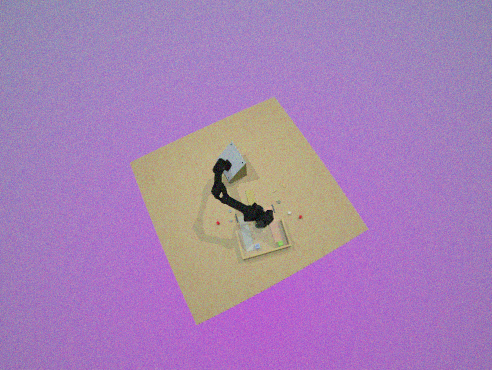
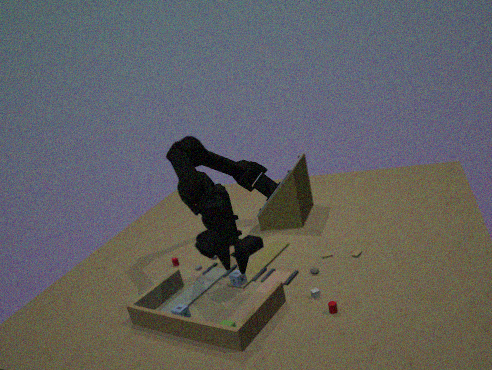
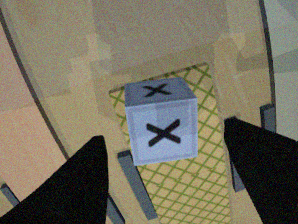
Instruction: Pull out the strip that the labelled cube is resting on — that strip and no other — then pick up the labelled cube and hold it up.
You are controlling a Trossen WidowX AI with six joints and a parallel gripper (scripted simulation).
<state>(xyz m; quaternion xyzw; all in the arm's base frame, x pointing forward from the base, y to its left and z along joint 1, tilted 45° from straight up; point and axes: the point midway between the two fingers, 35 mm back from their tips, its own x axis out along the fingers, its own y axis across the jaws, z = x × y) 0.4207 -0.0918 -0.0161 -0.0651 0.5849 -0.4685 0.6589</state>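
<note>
Now: gripper tip 110 mm past the cross-hatched strip, 40 mm to the right of it and 40 mm above it.
</note>
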